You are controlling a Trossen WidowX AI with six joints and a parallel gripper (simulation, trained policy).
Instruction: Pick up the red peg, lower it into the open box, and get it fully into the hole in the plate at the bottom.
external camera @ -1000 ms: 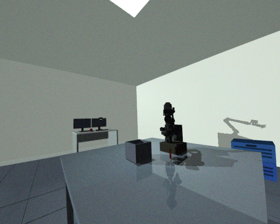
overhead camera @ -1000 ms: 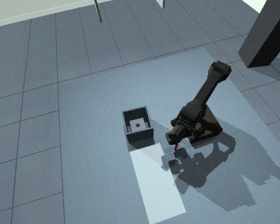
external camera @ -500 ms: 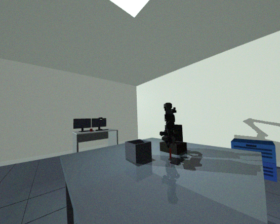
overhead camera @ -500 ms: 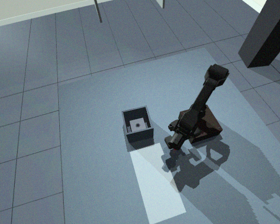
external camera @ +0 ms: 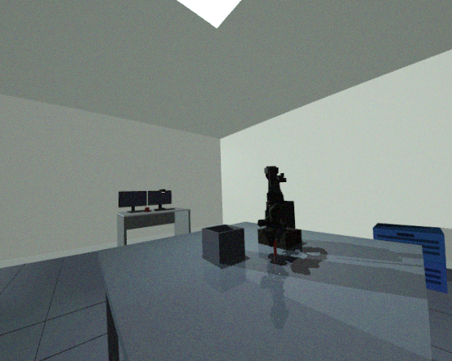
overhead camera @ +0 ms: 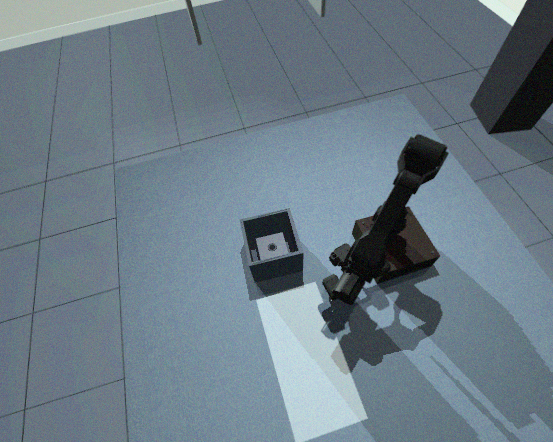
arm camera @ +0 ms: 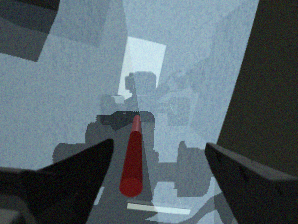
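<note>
Right now my gripper tip is 2 cm short of the red peg, 2 cm to the right of it and 1 cm above it. From my gripper tip the other things lie so: grey plate: 23 cm ahead, 14 cm to the right.
</note>
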